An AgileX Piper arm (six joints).
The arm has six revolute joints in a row. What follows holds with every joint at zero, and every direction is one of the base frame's.
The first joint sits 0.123 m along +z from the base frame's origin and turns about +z.
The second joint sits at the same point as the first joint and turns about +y.
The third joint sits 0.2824 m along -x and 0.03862 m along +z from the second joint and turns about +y.
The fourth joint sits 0.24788 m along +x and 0.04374 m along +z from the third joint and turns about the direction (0.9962, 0, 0.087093).
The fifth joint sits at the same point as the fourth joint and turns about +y.
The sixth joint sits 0.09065 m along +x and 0.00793 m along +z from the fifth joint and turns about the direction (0.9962, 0, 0.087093).
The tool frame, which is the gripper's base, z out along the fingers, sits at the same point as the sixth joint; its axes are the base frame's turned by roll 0, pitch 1.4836 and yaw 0 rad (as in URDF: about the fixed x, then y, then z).
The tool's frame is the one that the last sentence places.
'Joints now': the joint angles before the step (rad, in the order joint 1, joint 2, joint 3, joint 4, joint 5, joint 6). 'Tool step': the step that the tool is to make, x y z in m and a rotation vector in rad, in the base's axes. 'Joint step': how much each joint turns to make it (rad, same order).
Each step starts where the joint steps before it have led.
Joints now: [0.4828 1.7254 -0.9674 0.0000 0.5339 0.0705]
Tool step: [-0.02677 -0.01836 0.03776 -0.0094 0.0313 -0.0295]
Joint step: [-0.0131 -0.1651 0.0322 0.0000 0.1650 0.0174]
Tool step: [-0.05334 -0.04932 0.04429 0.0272 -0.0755 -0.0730]
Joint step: [-0.0890 -0.3262 0.1347 -0.0001 0.1114 -0.0171]
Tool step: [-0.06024 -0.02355 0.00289 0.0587 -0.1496 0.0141]
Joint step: [0.0000 -0.3125 0.2031 0.0083 -0.0512 -0.0190]
